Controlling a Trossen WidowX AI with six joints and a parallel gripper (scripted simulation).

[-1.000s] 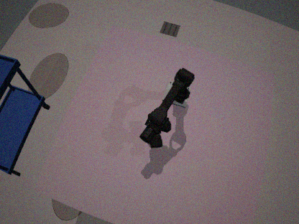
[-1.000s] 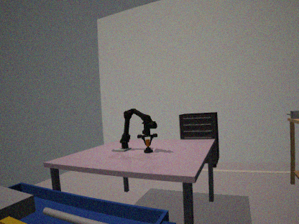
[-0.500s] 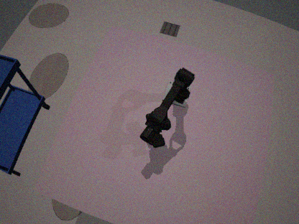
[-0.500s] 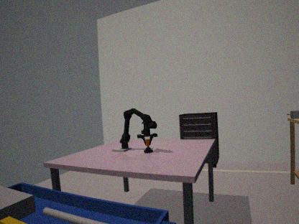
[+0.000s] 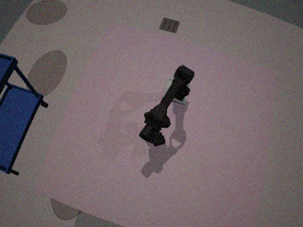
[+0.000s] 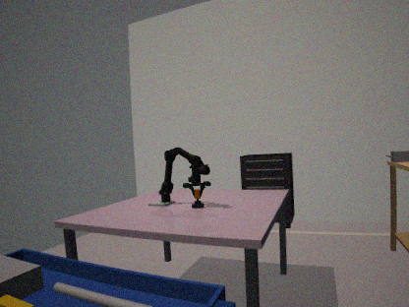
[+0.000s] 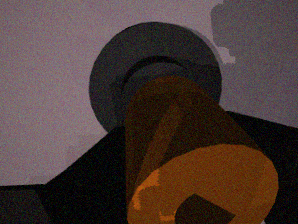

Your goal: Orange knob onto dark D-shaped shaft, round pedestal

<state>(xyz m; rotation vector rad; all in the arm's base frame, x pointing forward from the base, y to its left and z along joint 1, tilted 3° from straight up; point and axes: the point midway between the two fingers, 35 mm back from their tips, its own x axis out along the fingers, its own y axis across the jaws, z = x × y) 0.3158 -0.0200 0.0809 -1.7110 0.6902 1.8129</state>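
My gripper tip is now 2 cm below the orange knob. From my gripper tip the other things lie so: dark round pedestal (4 cm below).
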